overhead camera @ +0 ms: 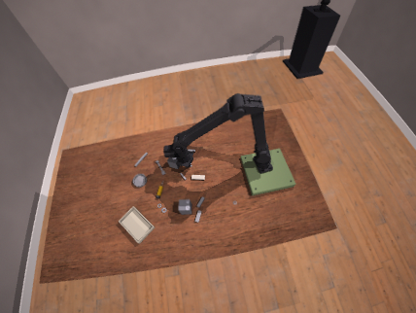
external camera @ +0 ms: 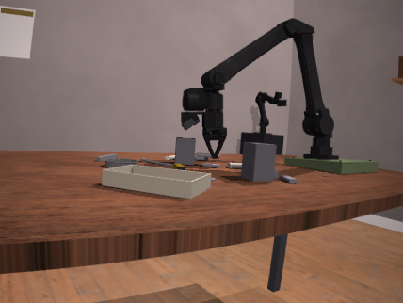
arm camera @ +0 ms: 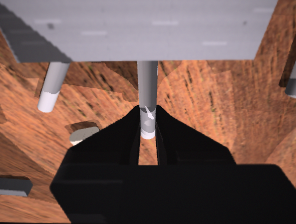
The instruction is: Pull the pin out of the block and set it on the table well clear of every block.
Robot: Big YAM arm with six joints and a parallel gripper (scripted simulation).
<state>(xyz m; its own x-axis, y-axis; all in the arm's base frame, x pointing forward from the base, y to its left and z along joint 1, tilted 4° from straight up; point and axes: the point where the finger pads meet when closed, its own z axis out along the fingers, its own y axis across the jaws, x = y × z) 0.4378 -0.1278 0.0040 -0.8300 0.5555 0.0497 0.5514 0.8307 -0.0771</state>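
My hand is 20 mm short of the light grey pin and 10 mm to the left of it. Also, from my hand: white cylinder: 90 mm to the left, 40 mm behind, 20 mm below; grey block: 260 mm to the left, 70 mm ahead, 20 mm above; yellow-handled tool: 210 mm ahead, 100 mm to the left, 20 mm below.
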